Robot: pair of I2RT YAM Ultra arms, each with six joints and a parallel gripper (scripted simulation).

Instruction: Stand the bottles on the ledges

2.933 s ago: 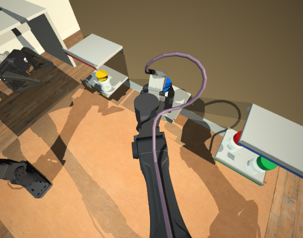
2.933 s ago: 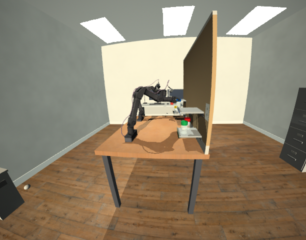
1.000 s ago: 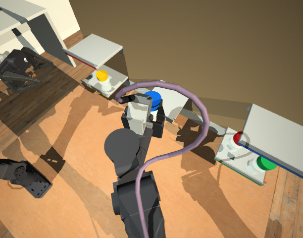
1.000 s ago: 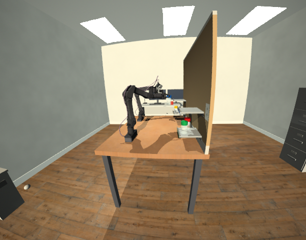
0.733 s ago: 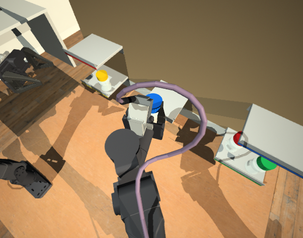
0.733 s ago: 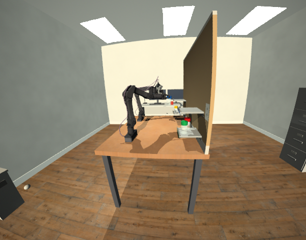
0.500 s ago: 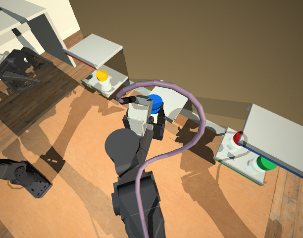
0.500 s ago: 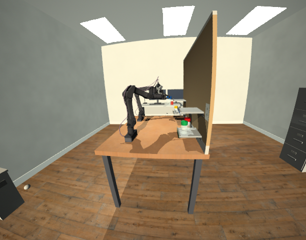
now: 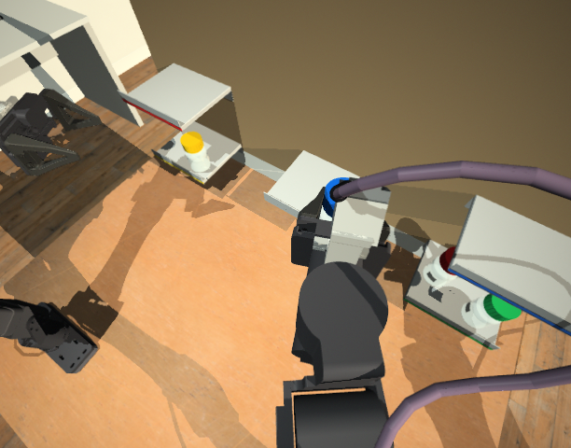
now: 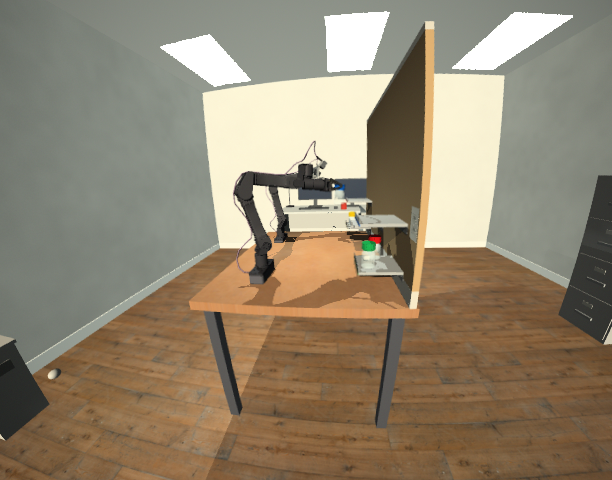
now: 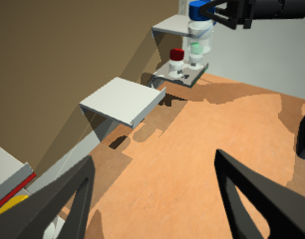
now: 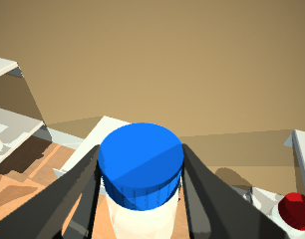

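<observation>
My right gripper is now 50 mm above the blue-capped bottle. The rest, counted from my right hand: green-capped bottle 340 mm to the right, 270 mm below, 80 mm ahead; red-capped bottle 270 mm below, 240 mm to the right, 130 mm ahead; brown wall 260 mm ahead, 80 mm to the left, 30 mm above.
</observation>
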